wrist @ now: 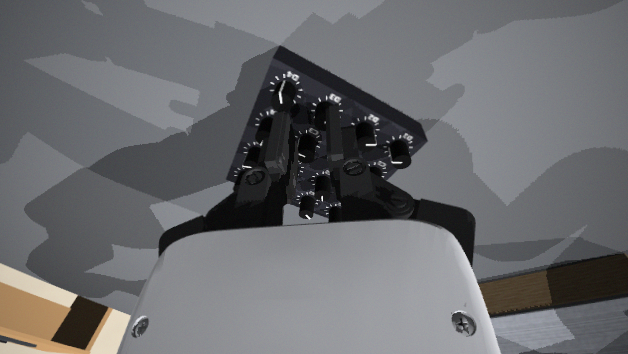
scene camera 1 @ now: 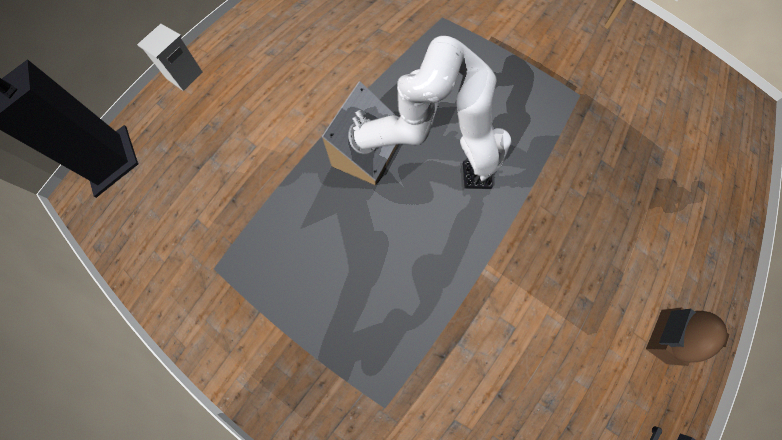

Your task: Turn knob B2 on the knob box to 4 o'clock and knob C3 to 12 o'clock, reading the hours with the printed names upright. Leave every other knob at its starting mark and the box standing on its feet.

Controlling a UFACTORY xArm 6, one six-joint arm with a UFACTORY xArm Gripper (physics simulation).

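Seen in the pictures: gripper, fingertip midpoint: (wrist: 311,129) (scene camera 1: 484,179); arm's base at its link origin: (scene camera 1: 363,136).
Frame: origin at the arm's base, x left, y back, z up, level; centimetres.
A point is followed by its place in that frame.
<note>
The black knob box (scene camera 1: 477,186) {x 25.9, y -36.1, z -11.9 cm} (wrist: 350,90) {x 26.9, y -36.9, z -12.8 cm} sits on the grey mat, below the end of the arm. Knob C3 (wrist: 307,146) {x 29.7, y -34.7, z -10.5 cm} shows between the two fingers, its white mark towards the lower left of the wrist view. Knob B2 (wrist: 322,186) {x 29.3, y -31.0, z -10.5 cm} shows nearer the gripper body, its mark pointing down in that view. The printed names look upside down there. My gripper (wrist: 311,129) {x 29.2, y -36.0, z -10.4 cm} is partly open, its narrowed fingers on either side of C3, with a visible gap at each side. Finger contact and depth cannot be told. The fingers partly hide D3 (wrist: 324,114) {x 28.3, y -36.9, z -10.3 cm} and C4 (wrist: 264,129) {x 31.9, y -36.3, z -10.3 cm}.
Knobs D4 (wrist: 284,95) {x 30.2, y -38.3, z -10.2 cm}, D2 (wrist: 366,134) {x 26.1, y -35.3, z -10.3 cm} and D1 (wrist: 400,152) {x 24.1, y -33.7, z -10.4 cm} stand close around the fingers. The arm rises from a slanted grey-topped stand (scene camera 1: 348,161) {x -9.2, y -4.0, z -2.6 cm} on the grey mat (scene camera 1: 284,262) {x -48.2, y -17.6, z -13.9 cm}. A dark cabinet (scene camera 1: 60,125) and a white box (scene camera 1: 180,65) stand off the mat.
</note>
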